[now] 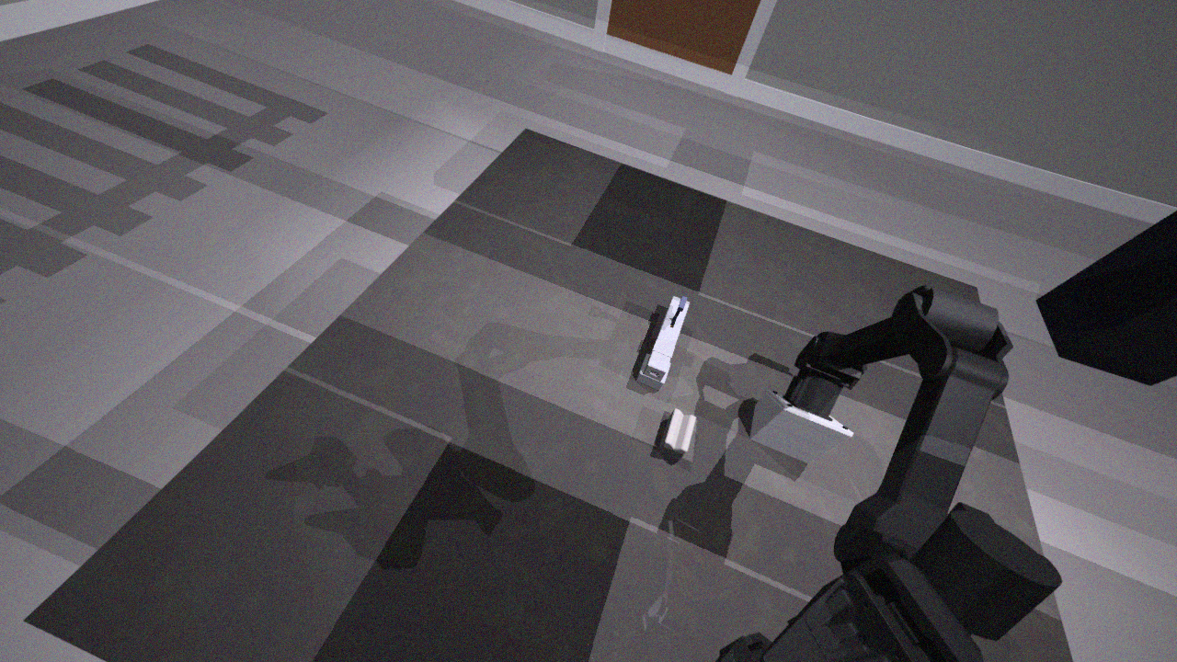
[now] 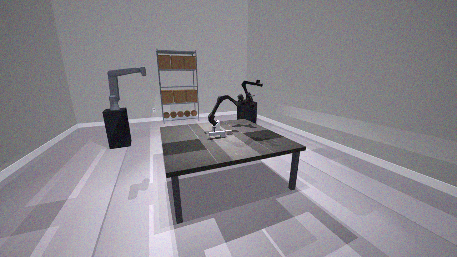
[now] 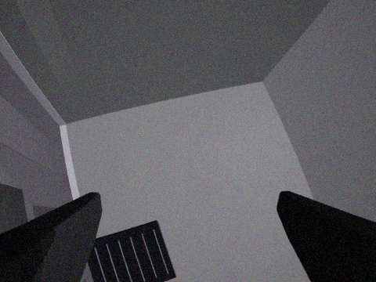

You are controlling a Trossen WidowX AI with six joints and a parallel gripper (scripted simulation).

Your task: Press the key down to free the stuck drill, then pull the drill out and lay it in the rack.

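Right now my gripper tip is 40 mm short of the blue key, 550 mm to the left of it and 300 mm above it. From my gripper tip the other things lie so: drill 50 mm ahead, 500 mm to the right, 350 mm below; then rack 20 mm behind, 350 mm to the right, 380 mm below.
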